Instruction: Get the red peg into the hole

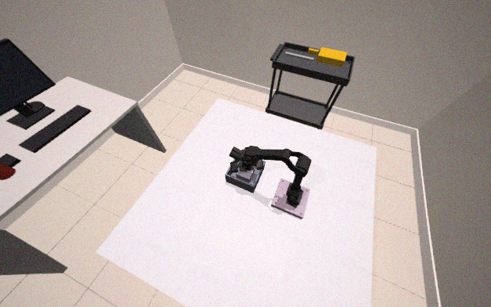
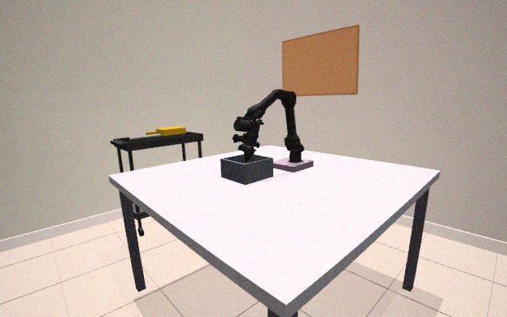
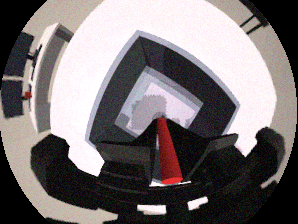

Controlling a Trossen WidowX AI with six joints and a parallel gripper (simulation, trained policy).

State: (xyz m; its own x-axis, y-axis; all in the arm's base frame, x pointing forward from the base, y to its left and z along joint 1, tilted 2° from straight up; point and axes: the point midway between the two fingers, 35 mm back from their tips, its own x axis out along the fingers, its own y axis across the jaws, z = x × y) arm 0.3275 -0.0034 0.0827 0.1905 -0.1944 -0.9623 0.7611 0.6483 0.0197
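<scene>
Now: gripper tip 3 cm above the grey plate. Also, from my gripper tip: dark grey box: 5 cm below; red peg: 1 cm behind, 1 cm to the left, 3 cm above.
</scene>
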